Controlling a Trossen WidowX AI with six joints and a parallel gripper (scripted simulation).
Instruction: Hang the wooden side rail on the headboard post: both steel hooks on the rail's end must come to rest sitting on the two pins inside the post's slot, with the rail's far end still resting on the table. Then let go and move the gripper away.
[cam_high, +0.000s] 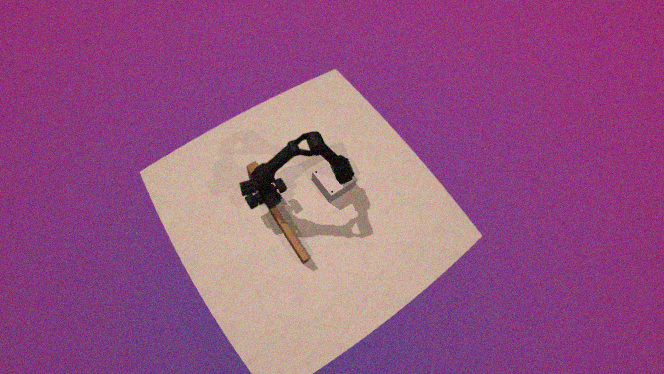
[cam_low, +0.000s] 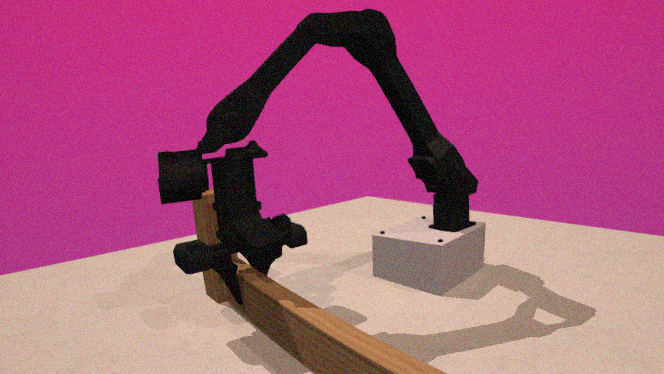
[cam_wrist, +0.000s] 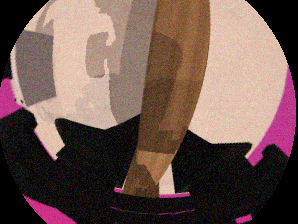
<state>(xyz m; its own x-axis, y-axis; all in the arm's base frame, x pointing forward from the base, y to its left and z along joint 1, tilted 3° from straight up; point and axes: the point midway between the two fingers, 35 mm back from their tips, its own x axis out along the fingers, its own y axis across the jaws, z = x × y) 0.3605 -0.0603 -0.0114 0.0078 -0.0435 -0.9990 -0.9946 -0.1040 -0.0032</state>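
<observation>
The wooden headboard post lies 11 cm to the right of my gripper tip, 5 cm above it and 1 cm ahead of it.
</observation>
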